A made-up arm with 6 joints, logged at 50 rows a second.
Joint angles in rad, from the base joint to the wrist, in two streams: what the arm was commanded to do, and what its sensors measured. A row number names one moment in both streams.
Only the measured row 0 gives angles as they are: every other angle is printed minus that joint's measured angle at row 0.
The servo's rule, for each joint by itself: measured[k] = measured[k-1] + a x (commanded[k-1-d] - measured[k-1]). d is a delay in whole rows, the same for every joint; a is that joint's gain. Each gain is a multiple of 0.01, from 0.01 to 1. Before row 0 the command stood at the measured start. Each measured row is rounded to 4 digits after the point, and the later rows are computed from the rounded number. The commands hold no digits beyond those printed.
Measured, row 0:
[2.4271, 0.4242, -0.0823, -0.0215, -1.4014, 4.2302]
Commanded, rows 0 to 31:
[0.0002, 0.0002, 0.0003, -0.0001, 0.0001, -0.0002]
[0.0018, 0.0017, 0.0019, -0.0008, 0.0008, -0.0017]
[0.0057, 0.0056, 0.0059, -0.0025, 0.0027, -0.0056]
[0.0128, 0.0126, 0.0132, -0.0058, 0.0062, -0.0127]
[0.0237, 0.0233, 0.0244, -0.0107, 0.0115, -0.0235]
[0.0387, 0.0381, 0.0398, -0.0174, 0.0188, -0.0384]
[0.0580, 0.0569, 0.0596, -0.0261, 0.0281, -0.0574]
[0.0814, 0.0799, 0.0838, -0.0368, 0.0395, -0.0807]
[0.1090, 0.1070, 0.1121, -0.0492, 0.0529, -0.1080]
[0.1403, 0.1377, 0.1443, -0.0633, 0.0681, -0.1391]
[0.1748, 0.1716, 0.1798, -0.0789, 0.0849, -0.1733]
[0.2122, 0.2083, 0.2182, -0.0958, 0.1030, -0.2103]
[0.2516, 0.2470, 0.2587, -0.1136, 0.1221, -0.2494]
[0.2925, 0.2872, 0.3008, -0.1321, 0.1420, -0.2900]
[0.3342, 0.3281, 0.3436, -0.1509, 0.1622, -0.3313]
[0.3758, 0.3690, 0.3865, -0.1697, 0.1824, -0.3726]
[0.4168, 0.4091, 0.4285, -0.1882, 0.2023, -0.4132]
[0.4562, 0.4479, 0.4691, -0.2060, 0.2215, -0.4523]
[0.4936, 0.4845, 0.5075, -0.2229, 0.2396, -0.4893]
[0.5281, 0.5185, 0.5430, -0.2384, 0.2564, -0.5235]
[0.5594, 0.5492, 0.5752, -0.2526, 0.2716, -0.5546]
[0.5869, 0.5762, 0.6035, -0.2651, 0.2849, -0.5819]
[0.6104, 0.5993, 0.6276, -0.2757, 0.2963, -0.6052]
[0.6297, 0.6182, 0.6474, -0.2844, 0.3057, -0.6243]
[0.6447, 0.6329, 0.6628, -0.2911, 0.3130, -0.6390]
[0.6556, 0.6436, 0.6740, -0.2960, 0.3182, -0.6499]
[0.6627, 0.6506, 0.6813, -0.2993, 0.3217, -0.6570]
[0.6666, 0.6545, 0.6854, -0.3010, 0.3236, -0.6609]
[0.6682, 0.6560, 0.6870, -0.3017, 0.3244, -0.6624]
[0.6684, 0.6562, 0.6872, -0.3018, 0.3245, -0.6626]
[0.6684, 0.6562, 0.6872, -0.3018, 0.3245, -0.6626]
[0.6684, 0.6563, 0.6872, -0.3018, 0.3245, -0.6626]
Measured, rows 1 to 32:
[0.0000, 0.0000, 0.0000, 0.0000, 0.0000, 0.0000]
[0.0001, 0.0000, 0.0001, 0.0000, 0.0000, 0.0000]
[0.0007, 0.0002, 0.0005, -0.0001, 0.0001, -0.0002]
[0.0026, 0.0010, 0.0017, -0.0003, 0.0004, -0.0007]
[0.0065, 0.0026, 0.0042, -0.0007, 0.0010, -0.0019]
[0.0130, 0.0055, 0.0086, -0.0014, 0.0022, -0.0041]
[0.0228, 0.0101, 0.0155, -0.0025, 0.0040, -0.0075]
[0.0362, 0.0167, 0.0252, -0.0042, 0.0067, -0.0125]
[0.0534, 0.0255, 0.0381, -0.0065, 0.0103, -0.0193]
[0.0745, 0.0369, 0.0544, -0.0095, 0.0150, -0.0282]
[0.0995, 0.0510, 0.0742, -0.0133, 0.0208, -0.0393]
[0.1281, 0.0679, 0.0974, -0.0179, 0.0279, -0.0527]
[0.1601, 0.0876, 0.1240, -0.0234, 0.0362, -0.0685]
[0.1949, 0.1099, 0.1536, -0.0297, 0.0456, -0.0866]
[0.2320, 0.1347, 0.1860, -0.0369, 0.0562, -0.1069]
[0.2708, 0.1618, 0.2207, -0.0449, 0.0679, -0.1293]
[0.3107, 0.1908, 0.2572, -0.0536, 0.0805, -0.1536]
[0.3510, 0.2214, 0.2949, -0.0630, 0.0939, -0.1796]
[0.3910, 0.2531, 0.3332, -0.0730, 0.1079, -0.2069]
[0.4300, 0.2855, 0.3715, -0.0835, 0.1224, -0.2351]
[0.4673, 0.3181, 0.4092, -0.0943, 0.1371, -0.2639]
[0.5023, 0.3505, 0.4457, -0.1054, 0.1519, -0.2930]
[0.5344, 0.3821, 0.4804, -0.1166, 0.1665, -0.3219]
[0.5633, 0.4125, 0.5128, -0.1277, 0.1808, -0.3502]
[0.5885, 0.4413, 0.5424, -0.1387, 0.1945, -0.3776]
[0.6099, 0.4681, 0.5689, -0.1494, 0.2075, -0.4037]
[0.6273, 0.4927, 0.5920, -0.1597, 0.2197, -0.4283]
[0.6408, 0.5148, 0.6116, -0.1695, 0.2309, -0.4512]
[0.6506, 0.5344, 0.6278, -0.1787, 0.2411, -0.4722]
[0.6573, 0.5514, 0.6408, -0.1873, 0.2503, -0.4912]
[0.6615, 0.5661, 0.6510, -0.1953, 0.2585, -0.5083]
[0.6641, 0.5787, 0.6590, -0.2028, 0.2658, -0.5237]
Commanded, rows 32 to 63:
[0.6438, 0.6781, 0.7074, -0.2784, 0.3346, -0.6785]
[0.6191, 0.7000, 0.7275, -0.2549, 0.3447, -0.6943]
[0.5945, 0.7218, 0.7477, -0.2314, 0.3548, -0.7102]
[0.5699, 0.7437, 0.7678, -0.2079, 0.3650, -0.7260]
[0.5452, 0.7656, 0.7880, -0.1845, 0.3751, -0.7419]
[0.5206, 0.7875, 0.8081, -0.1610, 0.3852, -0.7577]
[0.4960, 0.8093, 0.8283, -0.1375, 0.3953, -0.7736]
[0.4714, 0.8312, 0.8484, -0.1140, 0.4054, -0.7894]
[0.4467, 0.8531, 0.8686, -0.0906, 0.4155, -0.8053]
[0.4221, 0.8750, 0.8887, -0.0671, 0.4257, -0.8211]
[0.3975, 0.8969, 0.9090, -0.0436, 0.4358, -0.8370]
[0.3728, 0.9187, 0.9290, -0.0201, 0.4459, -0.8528]
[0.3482, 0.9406, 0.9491, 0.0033, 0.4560, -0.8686]
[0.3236, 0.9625, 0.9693, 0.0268, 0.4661, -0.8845]
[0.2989, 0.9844, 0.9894, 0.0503, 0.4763, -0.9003]
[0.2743, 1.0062, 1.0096, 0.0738, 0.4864, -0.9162]
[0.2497, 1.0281, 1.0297, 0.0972, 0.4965, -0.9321]
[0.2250, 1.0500, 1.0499, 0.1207, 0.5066, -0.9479]
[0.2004, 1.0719, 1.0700, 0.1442, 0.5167, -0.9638]
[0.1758, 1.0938, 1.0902, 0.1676, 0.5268, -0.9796]
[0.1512, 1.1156, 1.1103, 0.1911, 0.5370, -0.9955]
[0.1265, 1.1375, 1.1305, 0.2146, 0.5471, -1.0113]
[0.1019, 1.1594, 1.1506, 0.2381, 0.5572, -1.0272]
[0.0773, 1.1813, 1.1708, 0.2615, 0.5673, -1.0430]
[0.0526, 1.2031, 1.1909, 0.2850, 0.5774, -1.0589]
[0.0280, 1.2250, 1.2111, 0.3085, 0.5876, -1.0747]
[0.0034, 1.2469, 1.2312, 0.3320, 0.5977, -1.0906]
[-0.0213, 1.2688, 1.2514, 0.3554, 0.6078, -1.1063]
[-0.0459, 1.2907, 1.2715, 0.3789, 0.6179, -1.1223]
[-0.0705, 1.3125, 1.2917, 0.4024, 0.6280, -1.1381]
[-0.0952, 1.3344, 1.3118, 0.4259, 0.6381, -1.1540]
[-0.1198, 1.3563, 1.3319, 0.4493, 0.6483, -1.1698]
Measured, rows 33 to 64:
[0.6657, 0.5896, 0.6652, -0.2097, 0.2723, -0.5376]
[0.6574, 0.6020, 0.6745, -0.2145, 0.2792, -0.5517]
[0.6428, 0.6157, 0.6862, -0.2173, 0.2864, -0.5660]
[0.6244, 0.6306, 0.6997, -0.2183, 0.2939, -0.5804]
[0.6037, 0.6464, 0.7147, -0.2176, 0.3017, -0.5950]
[0.5815, 0.6631, 0.7308, -0.2153, 0.3098, -0.6097]
[0.5584, 0.6805, 0.7478, -0.2115, 0.3181, -0.6245]
[0.5347, 0.6985, 0.7655, -0.2063, 0.3266, -0.6394]
[0.5106, 0.7171, 0.7837, -0.1998, 0.3353, -0.6544]
[0.4863, 0.7361, 0.8024, -0.1922, 0.3441, -0.6695]
[0.4619, 0.7555, 0.8214, -0.1834, 0.3531, -0.6847]
[0.4374, 0.7753, 0.8407, -0.1736, 0.3622, -0.6999]
[0.4129, 0.7954, 0.8601, -0.1629, 0.3714, -0.7152]
[0.3883, 0.8157, 0.8797, -0.1513, 0.3807, -0.7305]
[0.3637, 0.8363, 0.8994, -0.1388, 0.3901, -0.7459]
[0.3391, 0.8570, 0.9192, -0.1256, 0.3996, -0.7613]
[0.3145, 0.8779, 0.9391, -0.1116, 0.4091, -0.7768]
[0.2899, 0.8989, 0.9590, -0.0970, 0.4187, -0.7923]
[0.2652, 0.9201, 0.9790, -0.0818, 0.4284, -0.8079]
[0.2406, 0.9414, 0.9990, -0.0660, 0.4381, -0.8235]
[0.2160, 0.9627, 1.0191, -0.0496, 0.4479, -0.8391]
[0.1914, 0.9841, 1.0392, -0.0328, 0.4577, -0.8547]
[0.1667, 1.0056, 1.0593, -0.0155, 0.4675, -0.8704]
[0.1421, 1.0271, 1.0794, 0.0023, 0.4774, -0.8861]
[0.1175, 1.0487, 1.0995, 0.0204, 0.4873, -0.9018]
[0.0928, 1.0703, 1.1196, 0.0389, 0.4972, -0.9175]
[0.0682, 1.0920, 1.1397, 0.0578, 0.5071, -0.9332]
[0.0436, 1.1137, 1.1598, 0.0770, 0.5171, -0.9489]
[0.0189, 1.1354, 1.1800, 0.0965, 0.5271, -0.9646]
[-0.0057, 1.1571, 1.2001, 0.1163, 0.5371, -0.9804]
[-0.0303, 1.1789, 1.2203, 0.1363, 0.5471, -0.9962]
[-0.0550, 1.2007, 1.2404, 0.1566, 0.5571, -1.0120]

